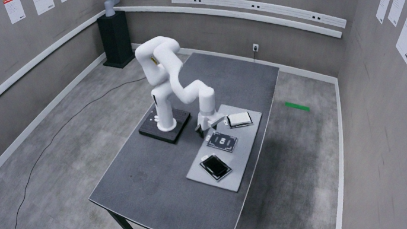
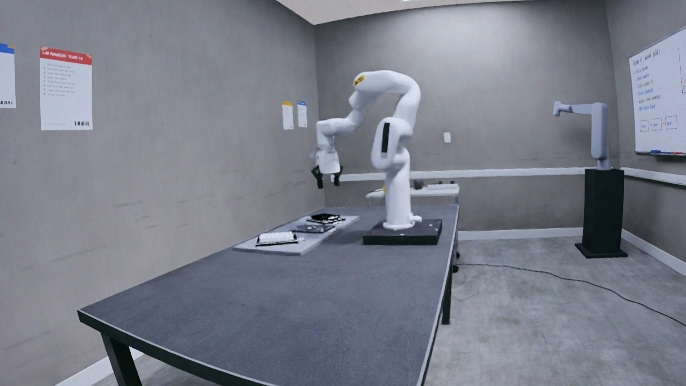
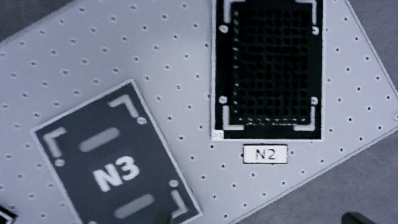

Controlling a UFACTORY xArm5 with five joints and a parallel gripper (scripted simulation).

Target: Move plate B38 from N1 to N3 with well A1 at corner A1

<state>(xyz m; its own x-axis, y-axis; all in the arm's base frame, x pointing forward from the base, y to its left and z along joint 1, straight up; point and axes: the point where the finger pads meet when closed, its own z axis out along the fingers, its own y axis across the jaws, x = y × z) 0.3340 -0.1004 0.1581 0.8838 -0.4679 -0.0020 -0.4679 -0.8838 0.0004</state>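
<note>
The white plate is 90 mm ahead of my hand, 320 mm to the left of it and 160 mm below it. From my hand the other things lie so: dark-framed nest 90 mm ahead, 320 mm to the left, 180 mm below; black plate 80 mm ahead, 90 mm to the right, 160 mm below.
</note>
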